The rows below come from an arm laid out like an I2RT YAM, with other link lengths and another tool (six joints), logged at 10 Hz.
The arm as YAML. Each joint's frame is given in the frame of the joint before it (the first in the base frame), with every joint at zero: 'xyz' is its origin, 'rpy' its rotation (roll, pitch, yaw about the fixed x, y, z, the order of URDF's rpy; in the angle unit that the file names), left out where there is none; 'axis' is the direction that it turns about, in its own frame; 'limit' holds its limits. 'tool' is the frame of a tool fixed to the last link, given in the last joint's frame.
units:
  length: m
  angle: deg
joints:
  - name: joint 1
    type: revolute
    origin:
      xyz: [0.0, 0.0, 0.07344]
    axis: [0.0, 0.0, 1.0]
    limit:
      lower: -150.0
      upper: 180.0
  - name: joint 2
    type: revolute
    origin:
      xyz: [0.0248, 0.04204, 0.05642]
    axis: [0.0, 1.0, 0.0]
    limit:
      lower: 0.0
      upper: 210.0
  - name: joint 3
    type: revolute
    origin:
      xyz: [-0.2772, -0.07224, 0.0]
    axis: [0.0, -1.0, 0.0]
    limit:
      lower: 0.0
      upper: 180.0
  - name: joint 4
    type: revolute
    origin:
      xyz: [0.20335, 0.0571, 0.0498]
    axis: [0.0, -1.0, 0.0]
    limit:
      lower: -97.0
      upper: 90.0
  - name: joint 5
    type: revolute
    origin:
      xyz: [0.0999, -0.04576, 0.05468]
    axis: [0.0, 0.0, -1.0]
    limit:
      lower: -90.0
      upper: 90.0
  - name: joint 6
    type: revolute
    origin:
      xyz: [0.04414, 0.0, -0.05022]
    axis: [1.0, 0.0, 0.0]
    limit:
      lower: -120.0
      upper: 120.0
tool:
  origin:
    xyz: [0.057, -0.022, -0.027]
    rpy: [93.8, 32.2, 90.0]
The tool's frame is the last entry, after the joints.
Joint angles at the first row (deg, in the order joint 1, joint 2, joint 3, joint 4, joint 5, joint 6):
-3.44, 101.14, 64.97, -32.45, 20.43, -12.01
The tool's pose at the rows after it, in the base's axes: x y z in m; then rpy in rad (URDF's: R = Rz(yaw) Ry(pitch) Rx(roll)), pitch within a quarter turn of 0, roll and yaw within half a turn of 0:
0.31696 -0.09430 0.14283 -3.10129 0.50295 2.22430
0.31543 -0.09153 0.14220 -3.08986 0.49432 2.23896
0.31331 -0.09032 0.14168 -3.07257 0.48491 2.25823
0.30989 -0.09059 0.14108 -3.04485 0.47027 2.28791
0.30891 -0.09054 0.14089 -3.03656 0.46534 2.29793
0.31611 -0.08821 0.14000 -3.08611 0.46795 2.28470
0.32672 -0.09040 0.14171 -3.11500 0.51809 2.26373
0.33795 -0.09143 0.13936 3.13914 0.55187 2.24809
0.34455 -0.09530 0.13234 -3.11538 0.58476 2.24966
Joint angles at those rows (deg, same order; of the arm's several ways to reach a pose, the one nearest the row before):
-2.59, 101.14, 64.99, -33.21, 20.62, -12.01
-2.11, 101.14, 64.99, -33.95, 20.60, -12.05
-1.87, 101.14, 64.99, -34.81, 20.62, -12.51
-1.87, 101.14, 64.99, -36.03, 20.62, -13.61
-1.85, 101.14, 64.99, -36.40, 20.60, -13.98
-1.85, 101.27, 64.97, -34.30, 18.90, -13.96
-1.85, 101.78, 64.97, -30.78, 20.12, -13.98
-1.83, 103.00, 64.97, -27.16, 20.62, -14.13
-1.82, 105.21, 64.97, -24.66, 23.07, -14.41

